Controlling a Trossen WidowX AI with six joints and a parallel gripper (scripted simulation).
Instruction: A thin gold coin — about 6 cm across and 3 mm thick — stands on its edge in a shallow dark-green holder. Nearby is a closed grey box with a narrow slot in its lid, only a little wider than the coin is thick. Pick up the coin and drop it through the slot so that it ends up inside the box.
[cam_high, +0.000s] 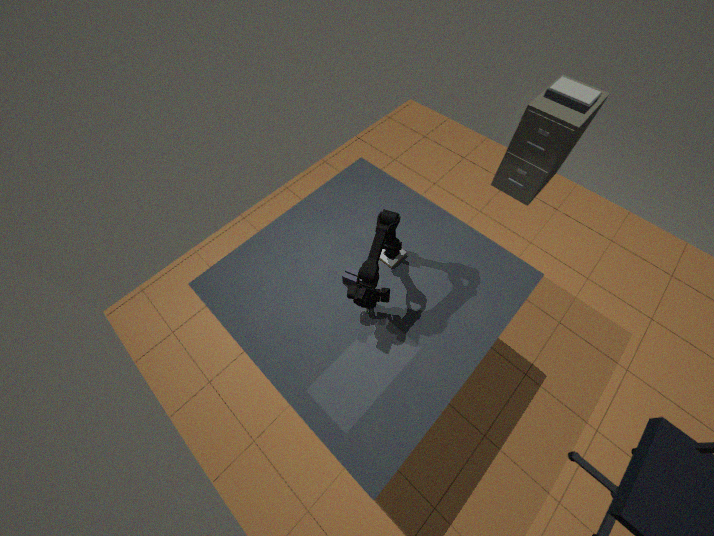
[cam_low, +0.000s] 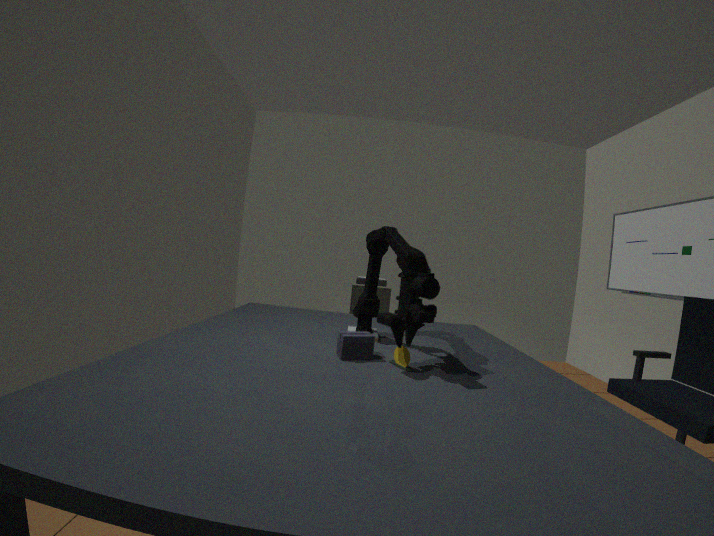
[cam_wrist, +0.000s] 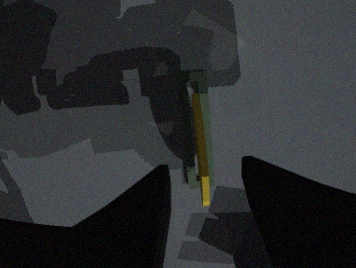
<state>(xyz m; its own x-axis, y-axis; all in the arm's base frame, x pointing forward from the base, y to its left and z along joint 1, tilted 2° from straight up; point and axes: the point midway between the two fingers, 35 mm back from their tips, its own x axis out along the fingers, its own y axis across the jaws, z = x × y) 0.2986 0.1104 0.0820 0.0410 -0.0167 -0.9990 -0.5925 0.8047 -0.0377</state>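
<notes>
Right now the gold coin is 3 cm below my gripper tip.
</notes>
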